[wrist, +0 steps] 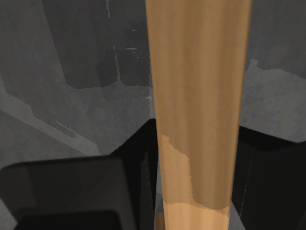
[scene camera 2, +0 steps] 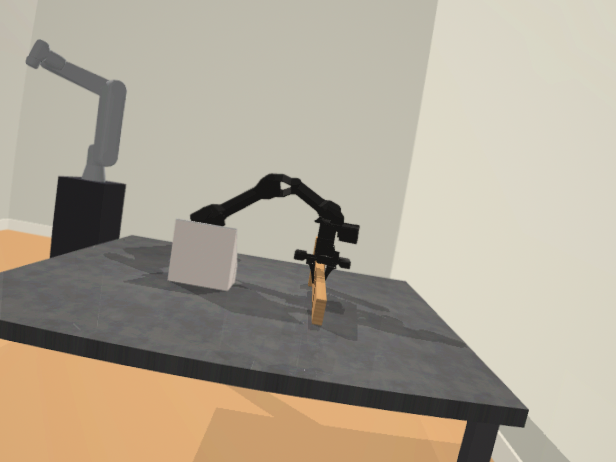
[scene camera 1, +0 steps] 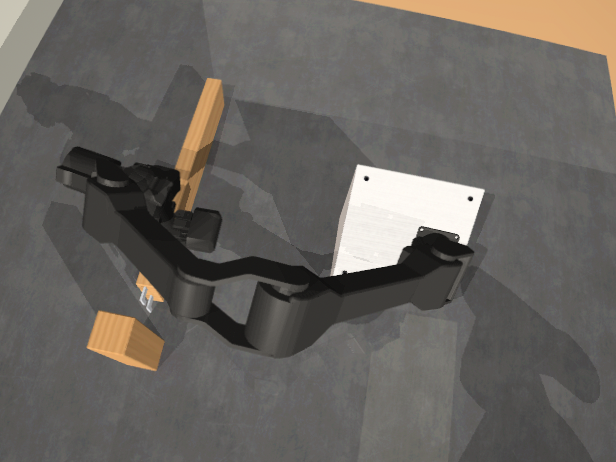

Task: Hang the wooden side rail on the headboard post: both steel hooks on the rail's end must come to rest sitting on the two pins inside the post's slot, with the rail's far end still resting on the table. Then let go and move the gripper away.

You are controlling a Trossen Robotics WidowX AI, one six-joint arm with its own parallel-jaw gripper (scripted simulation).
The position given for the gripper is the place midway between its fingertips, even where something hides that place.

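Note:
The gripper (scene camera 1: 169, 242), (wrist: 177, 123) and (scene camera 2: 317, 284) is part of the scene. A wooden side rail (scene camera 1: 194, 154), (wrist: 198, 62) and (scene camera 2: 319, 299) can be seen as well, and scene camera 1 also shows a headboard post (scene camera 1: 123, 338).

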